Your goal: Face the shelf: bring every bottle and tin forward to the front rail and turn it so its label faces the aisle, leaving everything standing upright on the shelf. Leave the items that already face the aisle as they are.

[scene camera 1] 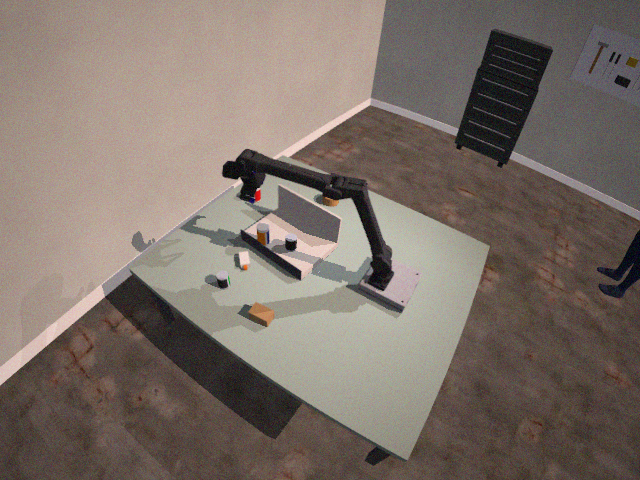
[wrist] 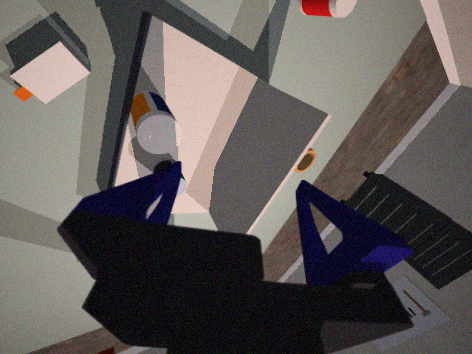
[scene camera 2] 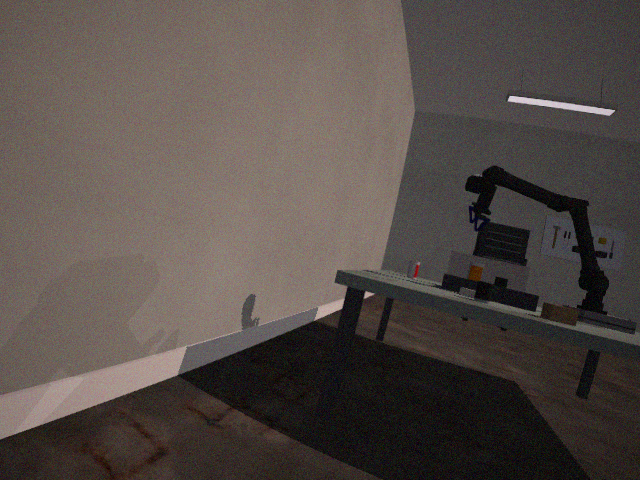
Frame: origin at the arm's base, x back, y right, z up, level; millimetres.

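Seen in the pictures: gripper, fingertip midpoint: (scene camera 1: 256,193) (wrist: 241,177) (scene camera 2: 473,227); arm's base, origin of the base link: (scene camera 1: 380,278) (scene camera 2: 591,311).
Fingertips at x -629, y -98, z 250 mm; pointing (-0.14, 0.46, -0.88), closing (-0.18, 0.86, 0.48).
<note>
Pixels of each thing's top centre, then the offset from my fingertips to it.
- white-lidded bottle, middle of its top: (wrist: 160,135) (scene camera 1: 262,226) (scene camera 2: 477,262) dx +47, dy -24, dz -157 mm
- short black tin, middle of its top: (wrist: 173,188) (scene camera 1: 291,237) (scene camera 2: 501,277) dx +177, dy +28, dz -196 mm
- red-and-white can, middle of its top: (scene camera 2: 415,261) (scene camera 1: 255,186) dx -234, dy +251, dz -208 mm
- black tin with green, middle of its top: (scene camera 1: 222,275) dx +46, dy -316, dz -234 mm
- white box with an orange tip, middle of its top: (wrist: 46,78) (scene camera 2: 473,290) (scene camera 1: 244,259) dx +37, dy -158, dz -276 mm
- orange block, middle of its top: (scene camera 2: 561,306) (scene camera 1: 261,311) dx +293, dy -351, dz -254 mm
- orange cup, middle of its top: (wrist: 305,161) (scene camera 1: 331,194) dx +125, dy +500, dz -254 mm
The shelf (scene camera 1: 310,212) (scene camera 2: 516,298) (wrist: 200,75) has a pale floor, dark front rail and grey back panel. A white-lidded bottle (scene camera 1: 263,234) (scene camera 2: 476,272) (wrist: 157,132) stands upright close behind the rail; its orange side faces the rail, its blue side points inward. A short black tin (scene camera 1: 291,242) (scene camera 2: 500,281) (wrist: 162,166) stands upright, set back from the rail; a green patch shows on its back-panel side, and a finger partly hides it in the wrist view. My gripper (scene camera 1: 251,197) (scene camera 2: 475,225) (wrist: 241,177) is open and empty, high above the table beyond the shelf's far end.
On the table are a red-and-white can (scene camera 1: 257,194) (scene camera 2: 416,269) (wrist: 317,6), a black tin with green (scene camera 1: 222,279), a white box with an orange tip (scene camera 1: 244,259) (wrist: 50,72), an orange block (scene camera 1: 261,314) (scene camera 2: 559,313) and an orange cup (scene camera 1: 330,200) (wrist: 305,160) behind the shelf.
</note>
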